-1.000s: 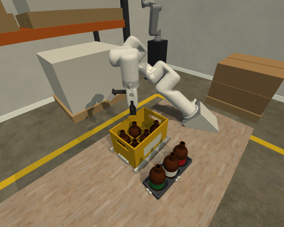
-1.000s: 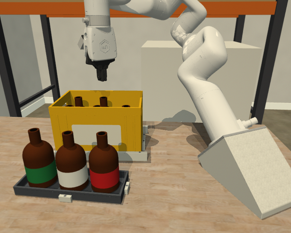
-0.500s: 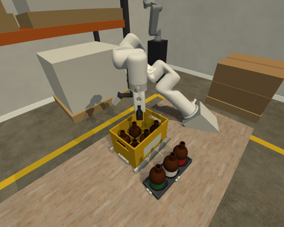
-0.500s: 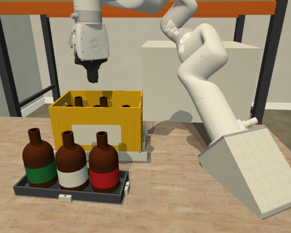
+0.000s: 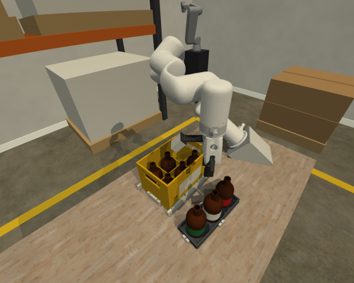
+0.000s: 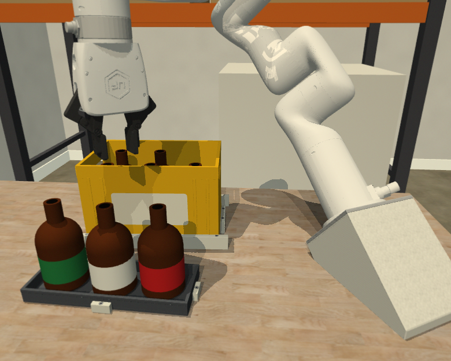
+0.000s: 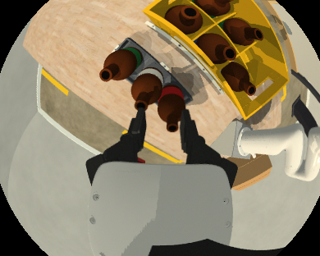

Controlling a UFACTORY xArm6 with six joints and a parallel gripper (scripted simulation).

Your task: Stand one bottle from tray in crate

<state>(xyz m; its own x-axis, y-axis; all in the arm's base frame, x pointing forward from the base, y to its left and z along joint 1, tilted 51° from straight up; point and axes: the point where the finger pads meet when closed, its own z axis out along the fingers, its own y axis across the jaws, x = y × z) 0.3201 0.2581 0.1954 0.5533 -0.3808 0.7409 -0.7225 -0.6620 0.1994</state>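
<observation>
My gripper is now 230 mm above the dark tray, 50 mm to the right of it and 20 mm short of it. The rest, counted from my hand: yellow crate: 180 mm to the right, 160 mm below, 30 mm behind.
</observation>
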